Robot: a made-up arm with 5 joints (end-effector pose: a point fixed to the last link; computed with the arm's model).
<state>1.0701 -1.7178 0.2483 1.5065 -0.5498</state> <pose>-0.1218 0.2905 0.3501 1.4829 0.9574 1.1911</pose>
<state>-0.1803 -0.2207 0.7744 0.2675 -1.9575</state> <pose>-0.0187 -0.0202 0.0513 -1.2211 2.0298 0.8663</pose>
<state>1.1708 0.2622 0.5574 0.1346 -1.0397</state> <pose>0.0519 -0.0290 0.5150 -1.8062 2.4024 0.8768</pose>
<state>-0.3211 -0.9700 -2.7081 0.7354 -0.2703</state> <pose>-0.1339 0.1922 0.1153 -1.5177 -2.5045 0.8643</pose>
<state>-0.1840 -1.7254 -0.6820 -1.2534 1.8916</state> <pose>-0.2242 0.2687 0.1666 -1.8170 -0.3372 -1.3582</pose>
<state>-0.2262 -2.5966 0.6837 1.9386 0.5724</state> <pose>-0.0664 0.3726 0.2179 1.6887 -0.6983 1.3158</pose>
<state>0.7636 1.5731 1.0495 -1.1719 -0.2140</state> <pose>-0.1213 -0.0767 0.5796 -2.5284 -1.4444 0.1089</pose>
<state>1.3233 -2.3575 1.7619 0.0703 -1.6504</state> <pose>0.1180 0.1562 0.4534 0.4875 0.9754 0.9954</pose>
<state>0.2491 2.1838 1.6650 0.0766 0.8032</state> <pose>-0.0511 0.0982 0.4600 2.5528 0.5924 -1.6736</pose>
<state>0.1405 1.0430 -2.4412 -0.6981 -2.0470</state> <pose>-0.1080 0.0471 0.2338 1.9628 0.4192 -1.5871</pose>
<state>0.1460 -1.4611 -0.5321 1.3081 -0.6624</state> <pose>-0.2455 0.2088 0.0321 1.0800 1.2090 1.2791</pose>
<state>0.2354 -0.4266 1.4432 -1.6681 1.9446</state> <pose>-0.2134 0.0360 0.0444 0.2939 2.4361 1.7296</pose>
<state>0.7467 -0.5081 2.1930 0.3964 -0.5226</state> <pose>-0.0314 0.0809 0.3286 -1.0187 0.0249 1.4130</pose>
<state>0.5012 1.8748 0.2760 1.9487 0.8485</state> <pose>0.0145 -0.0511 0.5930 -2.2534 0.9052 -0.0965</pose>
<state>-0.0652 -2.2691 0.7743 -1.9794 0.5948</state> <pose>-0.2324 0.3597 0.3111 -0.5421 1.0139 -2.0077</pose>
